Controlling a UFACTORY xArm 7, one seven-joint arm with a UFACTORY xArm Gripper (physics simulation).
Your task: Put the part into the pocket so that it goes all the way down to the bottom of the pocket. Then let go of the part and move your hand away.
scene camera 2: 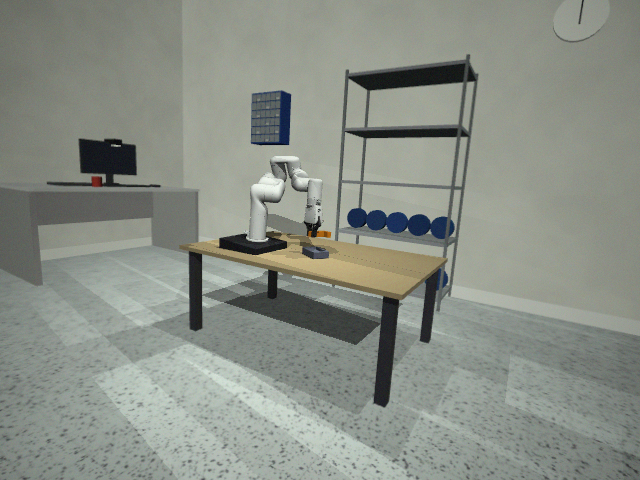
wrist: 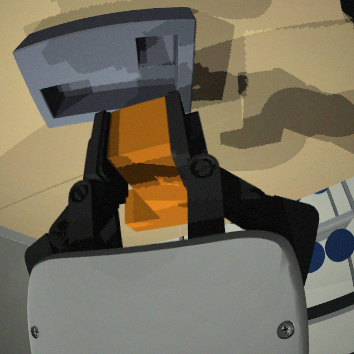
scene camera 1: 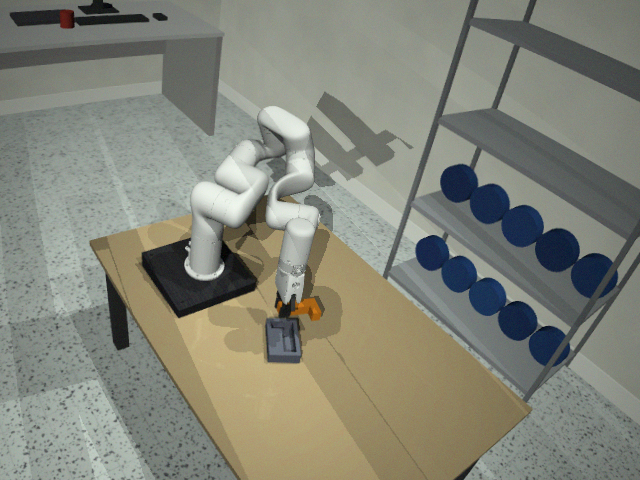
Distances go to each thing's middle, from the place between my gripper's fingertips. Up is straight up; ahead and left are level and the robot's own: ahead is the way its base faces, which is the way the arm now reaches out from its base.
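Labels:
I see the grey pocket block [scene camera 1: 282,339] 3 cm ahead of my hand, 1 cm to the right of it and 8 cm below it. The orange part [wrist: 138,147], again counting from my hand, is 1 cm above, 3 cm ahead and 4 cm to the left.

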